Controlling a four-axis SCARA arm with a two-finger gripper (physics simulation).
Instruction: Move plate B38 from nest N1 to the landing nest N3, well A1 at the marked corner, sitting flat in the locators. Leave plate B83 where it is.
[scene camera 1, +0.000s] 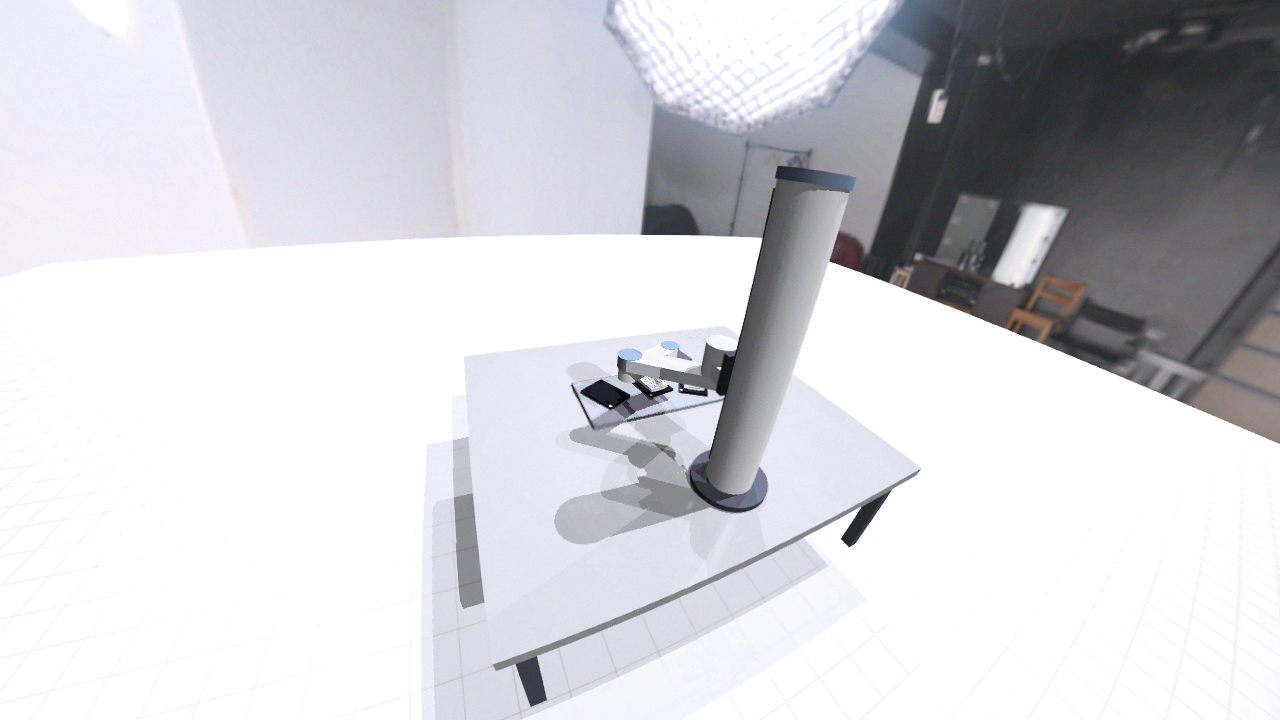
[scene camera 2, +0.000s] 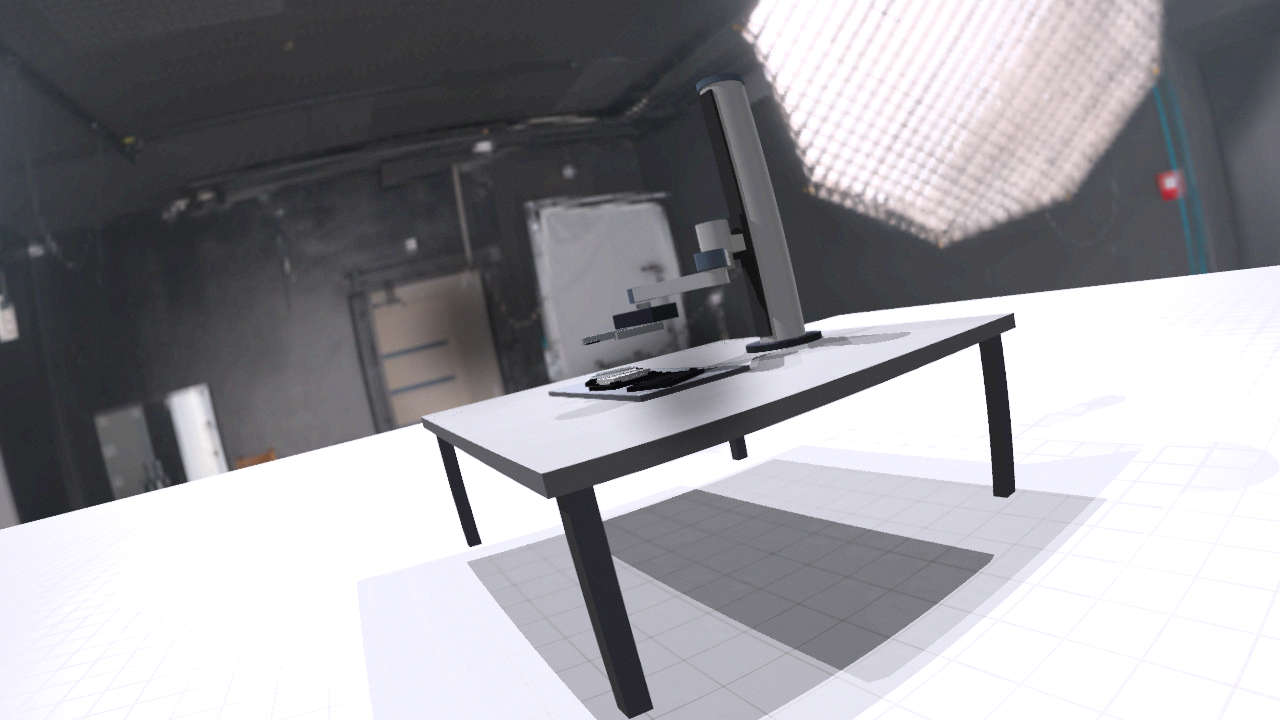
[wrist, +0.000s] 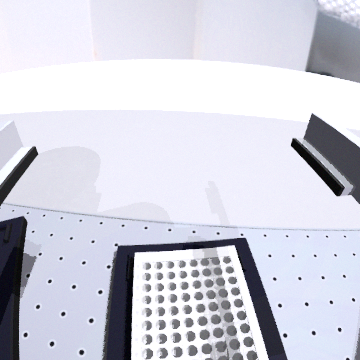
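My gripper (wrist: 166, 127) (scene camera 2: 590, 340) is open, with nothing between its widely spread fingers. It is raised above the nests; in scene camera 1 the arm largely hides it. A white multiwell plate (wrist: 190, 305) (scene camera 1: 655, 385) (scene camera 2: 622, 376) lies in a dark nest (wrist: 262, 300), the middle one in scene camera 1. It appears to sit within the nest's rim; its near end is cut off in the wrist view. A dark nest (scene camera 1: 605, 393) (wrist: 10, 280) to the left shows no white plate. Another nest (scene camera 1: 692, 389) is at the right, with something pale in it. Plate and nest labels and the marked corner are not readable.
The nests stand on a pale perforated board (wrist: 55, 297) (scene camera 2: 572, 392) on the grey table (scene camera 1: 537, 447) (scene camera 2: 716, 402). The tall column (scene camera 1: 778, 340) (scene camera 2: 760, 205) carries the arm (scene camera 1: 671, 368) (scene camera 2: 680, 286), which reaches over the board.
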